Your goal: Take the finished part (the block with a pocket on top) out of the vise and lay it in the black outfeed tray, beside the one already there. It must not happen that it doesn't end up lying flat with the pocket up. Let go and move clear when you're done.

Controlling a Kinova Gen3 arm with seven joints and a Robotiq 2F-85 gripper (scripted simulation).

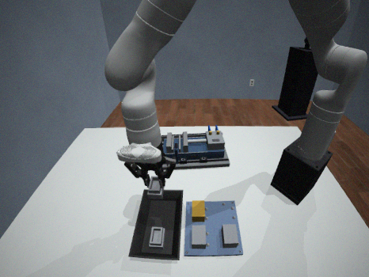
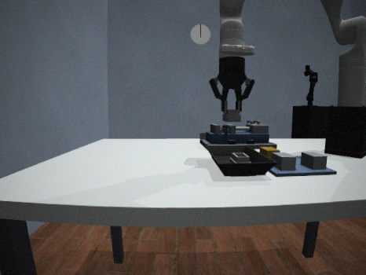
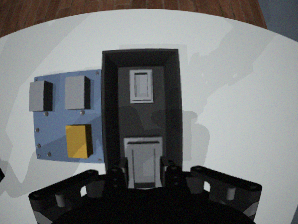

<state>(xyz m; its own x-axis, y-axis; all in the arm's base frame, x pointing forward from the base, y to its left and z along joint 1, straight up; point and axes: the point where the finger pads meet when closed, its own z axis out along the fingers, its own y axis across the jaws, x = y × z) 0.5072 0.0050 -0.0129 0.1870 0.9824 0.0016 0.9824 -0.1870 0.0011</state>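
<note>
Now: hand 12 cm past the yellow block, 3 cm to the right of it and 14 cm above it. From my hand the other things lie so: blue plate (15 cm behind, 8 cm to the left, 16 cm below); blue vise (16 cm behind, 28 cm to the right, 13 cm below).
</note>
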